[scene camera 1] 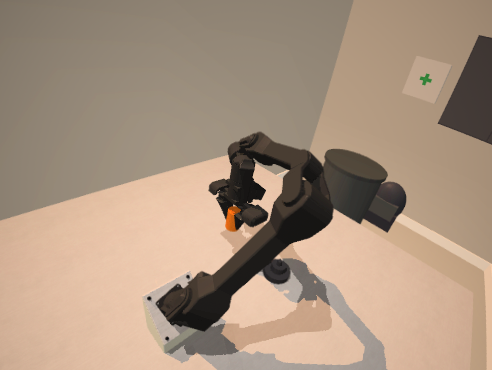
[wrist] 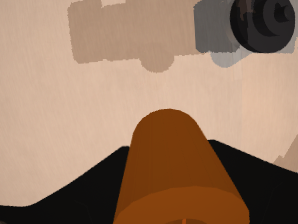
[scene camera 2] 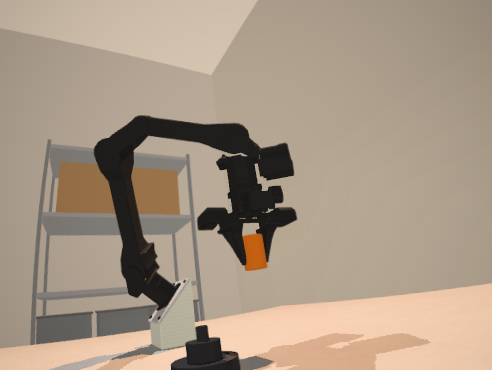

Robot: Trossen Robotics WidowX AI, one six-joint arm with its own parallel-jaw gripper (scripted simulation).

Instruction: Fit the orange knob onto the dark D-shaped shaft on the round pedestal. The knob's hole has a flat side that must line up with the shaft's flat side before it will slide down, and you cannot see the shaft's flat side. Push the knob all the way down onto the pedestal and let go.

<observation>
My gripper holds an orange knob.
My gripper also shows in scene camera 1 and in the wrist view.
</observation>
